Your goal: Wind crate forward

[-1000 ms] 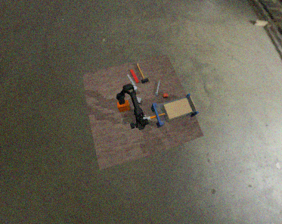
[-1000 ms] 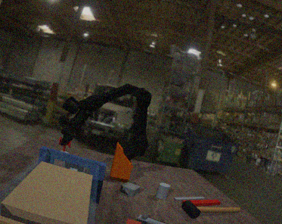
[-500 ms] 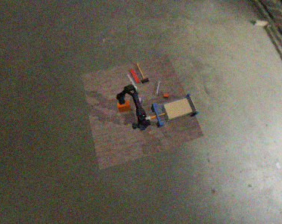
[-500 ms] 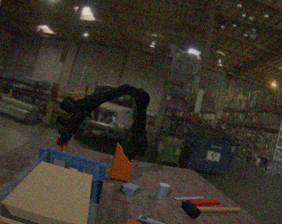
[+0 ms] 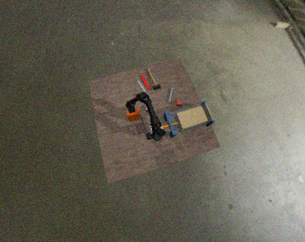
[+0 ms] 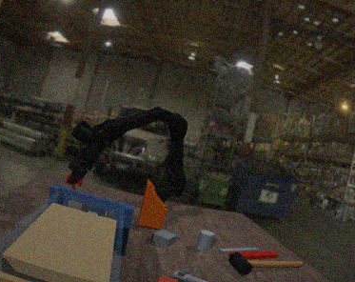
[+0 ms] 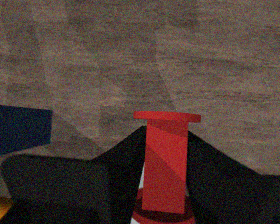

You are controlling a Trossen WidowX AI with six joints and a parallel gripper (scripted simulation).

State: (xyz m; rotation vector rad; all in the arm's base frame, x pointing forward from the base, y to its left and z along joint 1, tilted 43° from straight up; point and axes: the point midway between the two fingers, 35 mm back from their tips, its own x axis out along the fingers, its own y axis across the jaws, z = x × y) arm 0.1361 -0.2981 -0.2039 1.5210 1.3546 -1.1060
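The winch handle lies 10 mm ahead of my gripper tip, 50 mm to the left of it and 30 mm below it. Round my gripper tip: blue steel frame (190 mm ahead, 100 mm to the left, 30 mm below); then winch (10 mm ahead, 100 mm to the left, 100 mm below); then red knob (20 mm to the left).
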